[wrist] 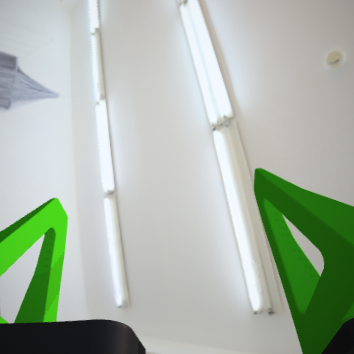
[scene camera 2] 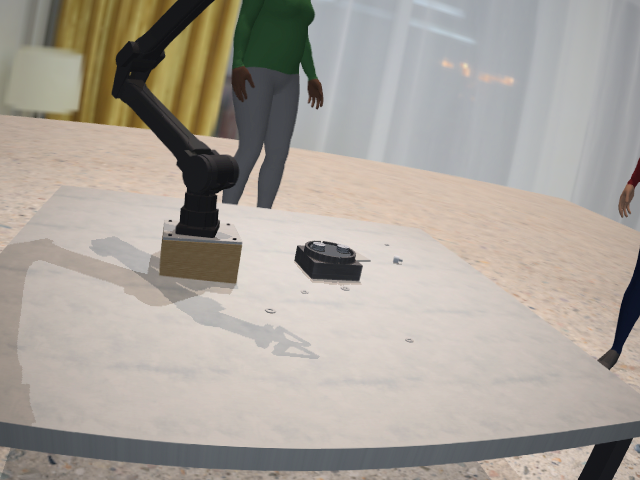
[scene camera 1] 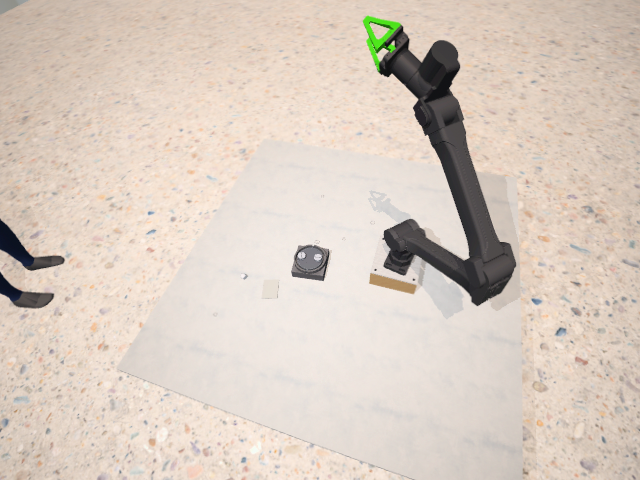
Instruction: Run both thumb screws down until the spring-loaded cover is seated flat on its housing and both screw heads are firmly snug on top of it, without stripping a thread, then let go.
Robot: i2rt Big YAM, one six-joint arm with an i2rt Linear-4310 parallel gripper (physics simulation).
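Seen in the pictures: gripper, fingertip midpoint: (wrist: pixel 155 193) (scene camera 1: pixel 366 29); arm's base at its link origin: (scene camera 2: pixel 198 230) (scene camera 1: pixel 399 258).
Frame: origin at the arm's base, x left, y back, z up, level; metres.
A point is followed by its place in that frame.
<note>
The black square housing (scene camera 1: pixel 308 275) @[x 0.183, y -0.289, z -0.057 m] (scene camera 2: pixel 336 271) @[x 0.064, y -0.328, z -0.063 m] sits on the table. Its round dark cover (scene camera 1: pixel 310 264) @[x 0.150, y -0.296, z -0.030 m] (scene camera 2: pixel 330 252) @[x 0.105, y -0.310, z -0.032 m] lies inside a raised ring on top. Two silver thumb screws stand side by side on the cover: one screw (scene camera 1: pixel 301 255) (scene camera 2: pixel 318 246) and the other screw (scene camera 1: pixel 317 257) (scene camera 2: pixel 343 249). Whether the cover is flat and the heads touch it is too small to tell. My green-fingered gripper (scene camera 1: pixel 366 43) (wrist: pixel 155 193) @[x -0.066, y -0.194, z 0.724 m] is open and empty, raised high above the table and far from the housing, with the wrist view facing the ceiling. It does not show in scene camera 2.
The arm's base block (scene camera 1: pixel 392 282) @[x 0.085, y 0.009, z -0.035 m] (scene camera 2: pixel 199 259) @[x -0.081, y -0.019, z -0.039 m] stands beside the housing. A thin beige plate (scene camera 1: pixel 270 289) @[x 0.290, y -0.399, z -0.081 m] and a small silver piece (scene camera 1: pixel 244 275) @[x 0.290, y -0.518, z -0.066 m] (scene camera 2: pixel 397 260) @[x 0.281, y -0.524, z -0.074 m] lie on the housing's other side. Several small washers lie scattered, one washer (scene camera 2: pixel 270 311) @[x -0.189, y -0.178, z -0.082 m] near the base. People stand beyond the table.
</note>
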